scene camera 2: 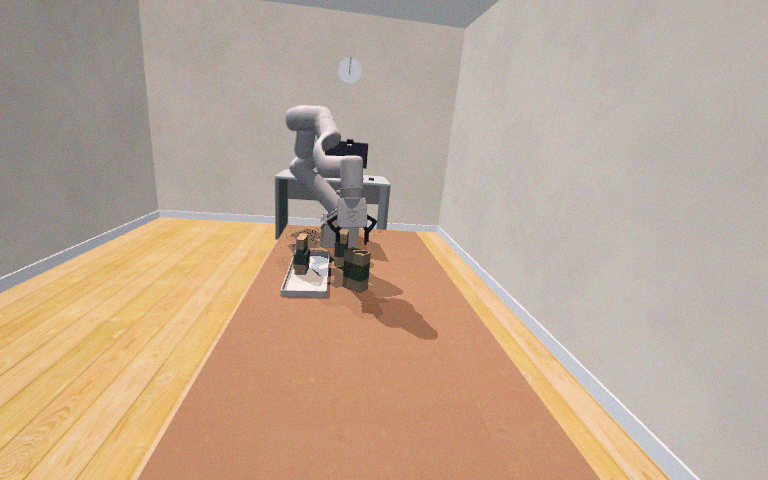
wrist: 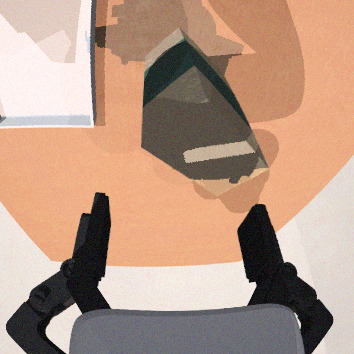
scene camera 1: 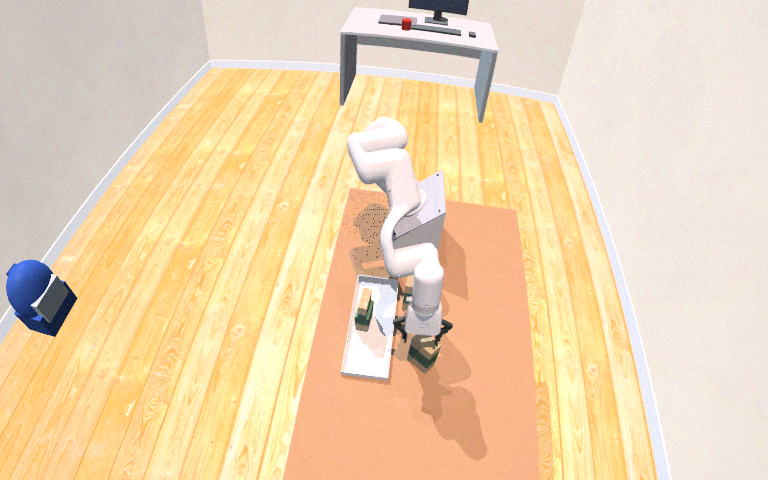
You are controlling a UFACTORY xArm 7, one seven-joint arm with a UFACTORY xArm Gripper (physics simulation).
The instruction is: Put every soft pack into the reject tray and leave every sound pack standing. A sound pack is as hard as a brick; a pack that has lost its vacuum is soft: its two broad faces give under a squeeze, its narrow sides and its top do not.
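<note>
A tan pack with a dark green band stands upright on the mat, its faces turned at an angle to the fingers. My gripper is open and empty, above and slightly behind this pack as scene camera 2 sees it. A second pack stands in the white reject tray, near its outer long side. A third pack stands on the mat farther back, partly hidden by the arm and gripper. Softness cannot be seen.
The tray lies close beside the packs, to the left in both scene views. The arm's grey base block stands behind the packs on the orange mat. A desk stands far behind.
</note>
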